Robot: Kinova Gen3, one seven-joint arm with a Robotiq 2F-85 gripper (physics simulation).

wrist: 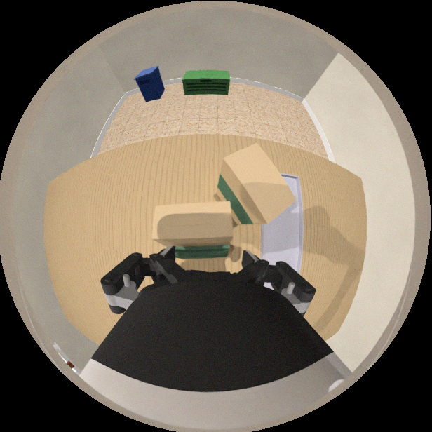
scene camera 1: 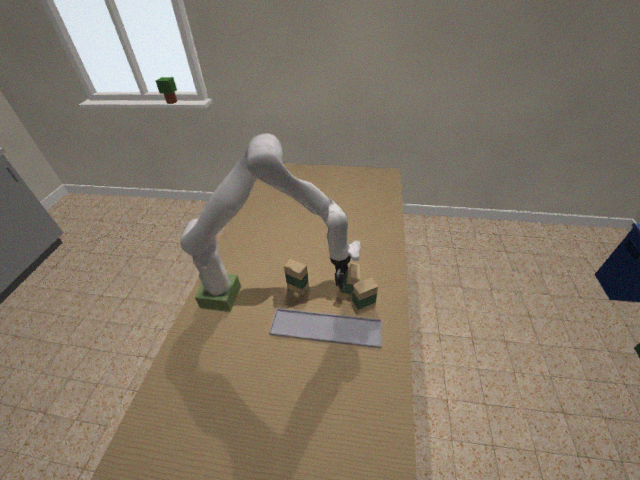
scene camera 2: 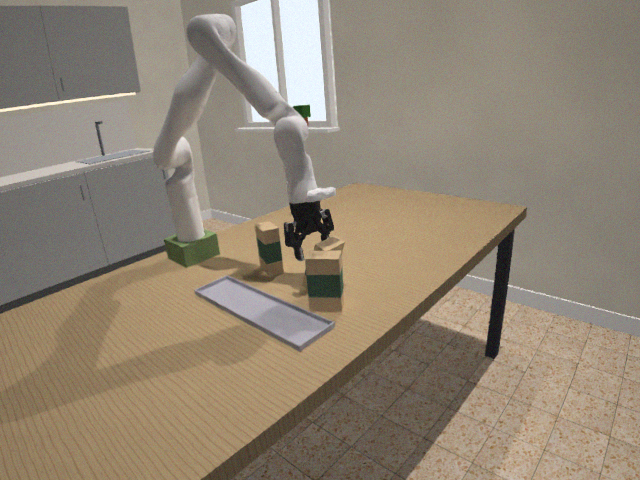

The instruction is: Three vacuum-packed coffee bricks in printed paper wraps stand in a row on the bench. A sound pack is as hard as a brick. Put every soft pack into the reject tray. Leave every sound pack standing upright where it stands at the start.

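Places are measured from the arm's base along level axes (x up, y left, z back), in metres.
Pixels of known places: gripper, between the fingertips: (scene camera 1: 343, 278); arm's base, origin of its link: (scene camera 1: 218, 286) (scene camera 2: 191, 236).
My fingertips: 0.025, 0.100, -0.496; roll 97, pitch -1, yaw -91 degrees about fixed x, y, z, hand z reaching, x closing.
Ahead of a thing's pixels: the offset from my fingertips to its top centre, as dx, dy, dz. Level surfaces: height alone.
Three tan coffee bricks with green bands show in scene camera 1. The left brick @(+0.040, +0.000, +0.195) (scene camera 1: 296, 278) (scene camera 2: 269, 251) stands upright. The right brick @(+0.040, -0.052, -0.088) (scene camera 1: 364, 295) (scene camera 2: 325, 285) (wrist: 256, 186) stands upright near the tray's far end. The middle brick @(+0.042, +0.015, -0.015) (scene camera 1: 353, 271) (scene camera 2: 330, 245) (wrist: 194, 225) seems to lean to the right, away from my gripper; its lower part is largely hidden in both scene views, and I cannot tell if it touches the right brick. My gripper (scene camera 1: 340, 282) (scene camera 2: 313, 248) (wrist: 208, 255) is open and empty, close beside the middle brick. The reject tray @(-0.087, -0.170, +0.042) (scene camera 1: 305, 325) (scene camera 2: 242, 303) (wrist: 282, 237) holds no brick.
The arm's green base block (scene camera 1: 218, 298) (scene camera 2: 192, 249) is at the left on the wooden bench @(dx -0.101) (scene camera 1: 289, 413) (scene camera 2: 155, 403) (wrist: 120, 200). The tray lies in front of the brick row. A blue bin (wrist: 150, 84) and a green cabinet (wrist: 206, 83) stand beyond the bench.
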